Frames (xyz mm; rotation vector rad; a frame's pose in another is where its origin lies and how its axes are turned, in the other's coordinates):
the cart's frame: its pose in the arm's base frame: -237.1 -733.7 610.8 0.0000 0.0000 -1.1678
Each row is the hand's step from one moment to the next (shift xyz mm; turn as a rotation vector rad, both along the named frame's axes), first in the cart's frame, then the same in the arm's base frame.
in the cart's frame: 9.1 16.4 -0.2 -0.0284 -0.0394 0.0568
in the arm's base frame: 18.7 -1.9 -0.2 -0.0474 0.0107 0.0568
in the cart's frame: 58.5 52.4 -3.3 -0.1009 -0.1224 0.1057
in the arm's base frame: 71.1 -33.3 -3.3 -0.1522 0.0448 0.1057
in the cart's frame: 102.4 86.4 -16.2 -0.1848 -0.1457 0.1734
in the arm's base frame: 119.6 -60.3 -16.2 -0.2065 0.1129 0.1734
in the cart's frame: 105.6 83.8 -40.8 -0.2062 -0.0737 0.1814
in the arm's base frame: 118.5 -64.3 -40.8 -0.1487 0.1608 0.1814
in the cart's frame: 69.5 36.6 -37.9 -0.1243 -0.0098 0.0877
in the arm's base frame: 60.9 -49.6 -37.9 -0.0578 0.1105 0.0877
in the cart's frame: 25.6 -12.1 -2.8 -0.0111 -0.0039 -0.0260
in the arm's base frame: -1.1 -28.3 -2.8 -0.0079 0.0087 -0.0260
